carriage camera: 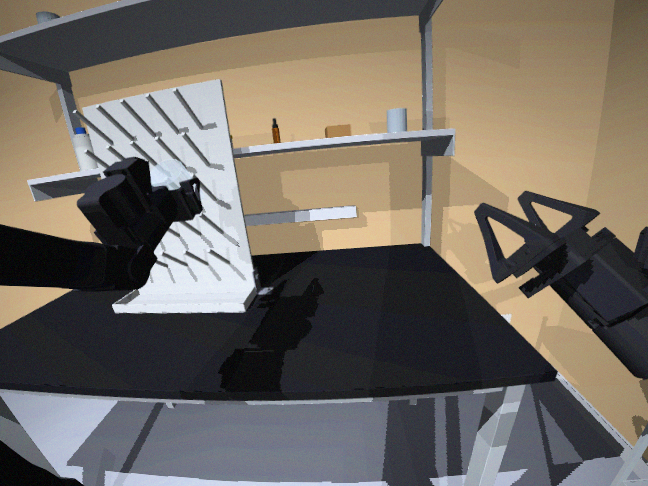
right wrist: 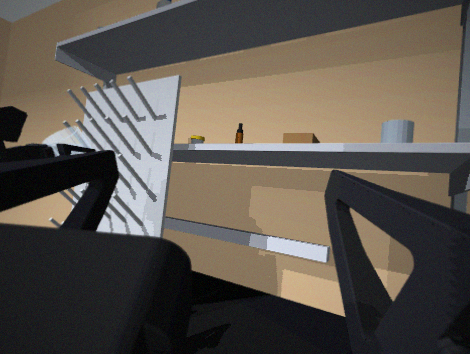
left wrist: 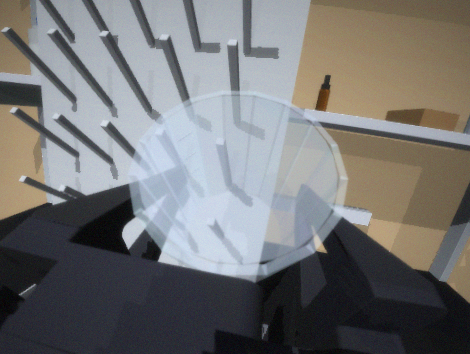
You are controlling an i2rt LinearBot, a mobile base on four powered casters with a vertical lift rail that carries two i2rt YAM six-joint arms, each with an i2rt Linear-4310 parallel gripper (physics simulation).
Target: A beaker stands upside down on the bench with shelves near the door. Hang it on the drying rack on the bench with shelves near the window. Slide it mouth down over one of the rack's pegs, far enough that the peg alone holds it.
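Places are measured from the left arm's base along level axes (x back, y up, z left), in metres.
Where they show: left gripper, fingertip midpoint: (carriage camera: pixel 182 182) (right wrist: pixel 85 152) (left wrist: pixel 241 182); right gripper, fingertip midpoint: (carriage camera: pixel 501 200) (right wrist: pixel 222 172).
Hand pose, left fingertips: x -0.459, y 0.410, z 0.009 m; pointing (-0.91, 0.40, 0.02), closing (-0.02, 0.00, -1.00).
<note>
Each offset is from my left fingertips to the top centre of the thing. "*": to the spot under its first point. Level surfaces: height alone.
A clear glass beaker {dx +0.023, dy +0.049, dz +0.000 m} (carriage camera: pixel 170 171) (left wrist: pixel 235 175) (right wrist: pixel 61 137) is held up in front of the white drying rack (carriage camera: pixel 180 306) (left wrist: pixel 287 22) (right wrist: pixel 169 100). My left gripper (carriage camera: pixel 186 194) (left wrist: pixel 241 182) is shut on the beaker, with a finger on each side. In the left wrist view, the beaker's round end faces the camera and several pegs show through the glass. I cannot tell whether any peg is inside the beaker. In the carriage view, the left wrist partly hides it. My right gripper (carriage camera: pixel 503 200) (right wrist: pixel 222 172) is open and empty, far right of the rack.
The rack stands on the black bench {dy -0.383 m} (carriage camera: pixel 397 324). A shelf (carriage camera: pixel 366 138) behind it carries a brown bottle {* dx -0.394, dy +0.122, dz -0.136 m} (carriage camera: pixel 275 131), a brown box {* dx -0.332, dy +0.099, dz -0.348 m} (carriage camera: pixel 338 130) and a grey-blue cylinder {* dx -0.428, dy +0.125, dz -0.554 m} (carriage camera: pixel 396 120). A white bottle {* dx -0.427, dy +0.165, dz +0.657 m} (carriage camera: pixel 83 149) stands left of the rack. An upper shelf (carriage camera: pixel 235 36) spans above.
</note>
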